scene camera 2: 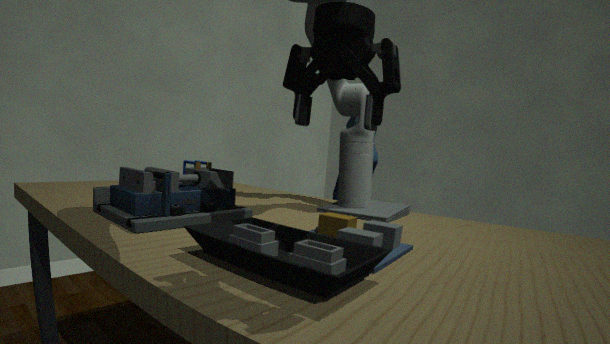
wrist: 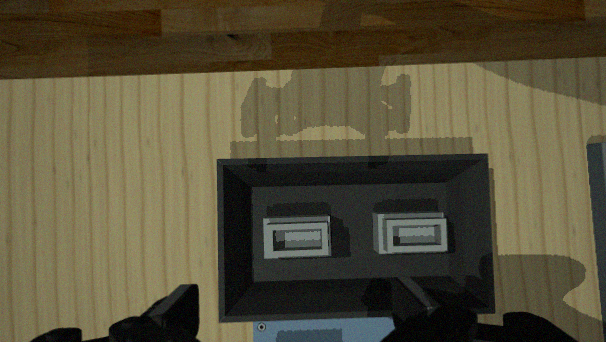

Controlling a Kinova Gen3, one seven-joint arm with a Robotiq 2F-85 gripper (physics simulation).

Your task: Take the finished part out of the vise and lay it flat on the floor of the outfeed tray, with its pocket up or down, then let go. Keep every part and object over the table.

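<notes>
Two grey stepped parts lie flat, pockets up, on the floor of the black outfeed tray, apart from each other. One part is nearer the scene camera and at the left in the wrist view. The other part is at the right in the wrist view. My gripper is wide open and empty, high above the tray and clear of both parts. The vise stands at the left in the scene view; I make out no part between its jaws.
Behind the tray, a blue plate bears grey blocks and a yellow block. The arm's base column stands farther back. The table edge runs past the tray.
</notes>
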